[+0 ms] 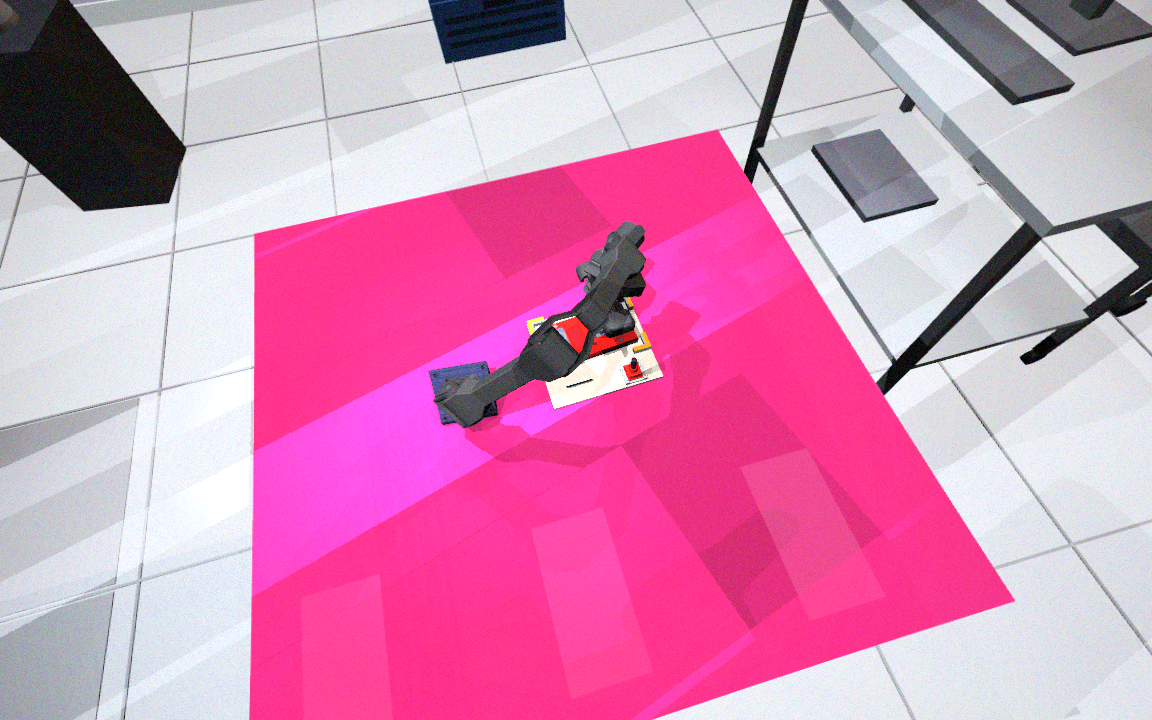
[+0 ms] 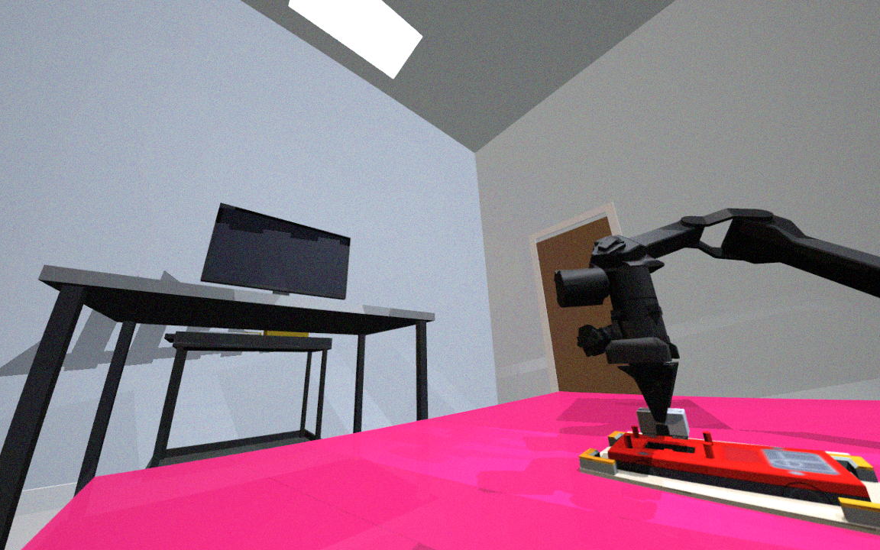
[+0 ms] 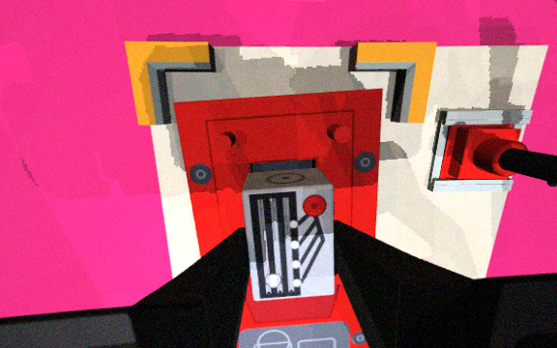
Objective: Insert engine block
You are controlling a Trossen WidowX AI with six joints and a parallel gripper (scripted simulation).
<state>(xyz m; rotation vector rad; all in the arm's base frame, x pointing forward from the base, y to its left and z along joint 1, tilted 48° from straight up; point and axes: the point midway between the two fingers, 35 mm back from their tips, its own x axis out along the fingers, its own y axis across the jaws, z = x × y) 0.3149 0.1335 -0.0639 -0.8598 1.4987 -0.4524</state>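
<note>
Right now the grey engine block is 1 cm below my gripper tip.
</note>
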